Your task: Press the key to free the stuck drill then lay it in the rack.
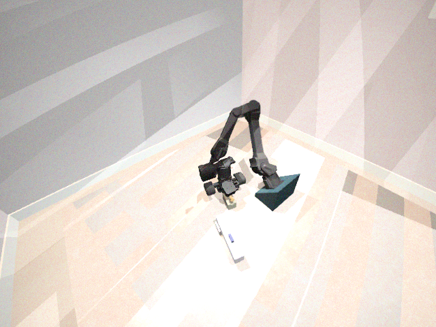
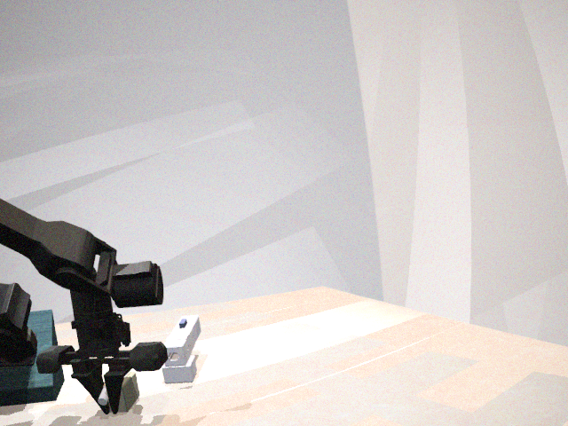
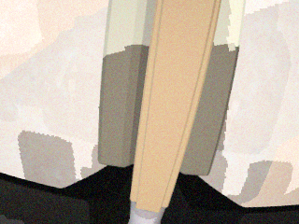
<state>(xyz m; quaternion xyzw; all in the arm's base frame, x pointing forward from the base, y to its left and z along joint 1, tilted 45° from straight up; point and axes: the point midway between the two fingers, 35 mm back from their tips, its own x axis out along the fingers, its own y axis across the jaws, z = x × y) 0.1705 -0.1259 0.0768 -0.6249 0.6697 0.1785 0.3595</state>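
The drill is 5 cm above my gripper tip, 4 cm to the left of it and 1 cm ahead of it. Also, from my gripper tip: v-shaped rack (5 cm to the left, 2 cm above, 1 cm ahead); bluish key (22 cm to the left, 13 cm ahead, 5 cm above); housing block (19 cm to the left, 13 cm ahead, 4 cm above).
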